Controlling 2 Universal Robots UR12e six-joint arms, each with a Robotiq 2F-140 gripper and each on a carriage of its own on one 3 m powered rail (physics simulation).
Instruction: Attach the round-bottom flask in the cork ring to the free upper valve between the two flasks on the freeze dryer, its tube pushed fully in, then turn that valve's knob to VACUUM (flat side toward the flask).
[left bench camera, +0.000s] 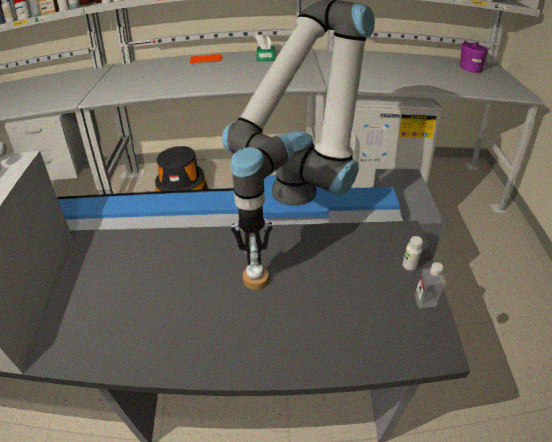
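The round-bottom flask (254, 271) sits upright in the brown cork ring (255, 284) on the dark bench, its neck and tube pointing up. My left gripper (254, 262) points straight down over it and is shut on the flask, with the fingers on either side of its neck. Part of the freeze dryer (30, 260), a tall grey side, shows at the left edge. Its valves, their knobs and the flasks on it do not show clearly in this view. My right gripper is not in view.
A white bottle (412, 254) and a clear bottle (430, 287) with a white cap stand at the right end of the bench. The blue rail (150, 204) runs behind the bench. Back tables hold a green tissue box (266, 53), an orange tray (206, 58) and a purple container (473, 57).
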